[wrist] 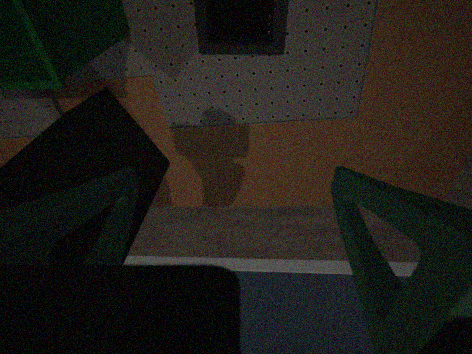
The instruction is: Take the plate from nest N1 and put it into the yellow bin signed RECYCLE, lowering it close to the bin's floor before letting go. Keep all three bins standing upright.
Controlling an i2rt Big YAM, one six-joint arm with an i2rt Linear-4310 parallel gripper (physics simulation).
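Places are measured from the arm's base along level axes (x ahead, y left, z up), in metres.
Where they show: gripper, fingertip midpoint: (235, 178).
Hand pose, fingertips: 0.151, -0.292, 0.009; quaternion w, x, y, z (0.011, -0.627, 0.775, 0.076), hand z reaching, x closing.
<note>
Things, the pixels of their top centre, and the offset from my fingertips, as dx, dy, dz. "spot": a spot on its surface instead. Level surfaces: height alone.
- green bin at a spot on its surface: (85, 42) spot: +0.040, +0.184, -0.205
- grey perforated board at its surface level: dz -0.316
- dark rectangular frame at a spot on its surface: (242, 50) spot: -0.027, +0.030, -0.305
- orange-brown surface at its surface level: dz -0.329
My gripper (235, 178) is open, with its two dark green fingers wide apart at the left and right and nothing between them. The plate does not show in this dim, grainy view. The yellow bin signed RECYCLE does not show either. Part of a green bin (85, 42) shows at the top left, cut off by the picture's edge. No nest can be made out as N1.
A grey perforated board (320, 75) lies at the top, with a dark rectangular frame (242, 50) on it. A black box-like shape (110, 130) is at the left, partly behind the left finger. Shadows fall on the orange-brown surface (295, 170). A pale edge strip (290, 265) runs below.
</note>
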